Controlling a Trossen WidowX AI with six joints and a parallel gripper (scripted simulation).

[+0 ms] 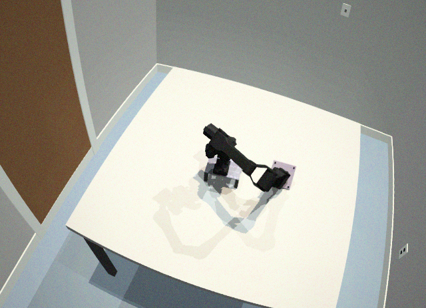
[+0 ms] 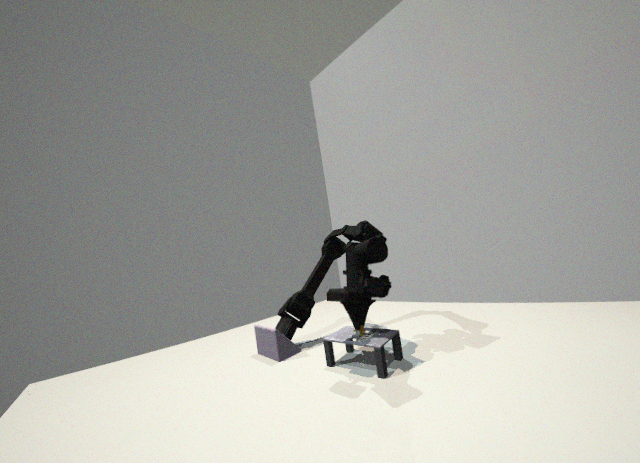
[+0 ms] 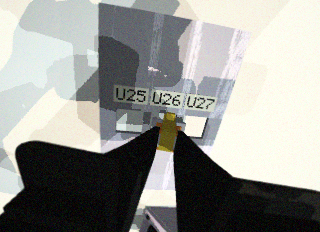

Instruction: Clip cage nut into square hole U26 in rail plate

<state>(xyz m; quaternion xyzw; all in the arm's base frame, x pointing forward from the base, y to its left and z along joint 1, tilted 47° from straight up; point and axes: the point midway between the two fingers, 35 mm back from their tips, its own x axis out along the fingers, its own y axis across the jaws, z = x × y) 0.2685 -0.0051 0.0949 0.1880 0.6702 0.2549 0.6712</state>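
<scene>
Right now the yellow cage nut is 1 cm below my gripper tip.
</scene>
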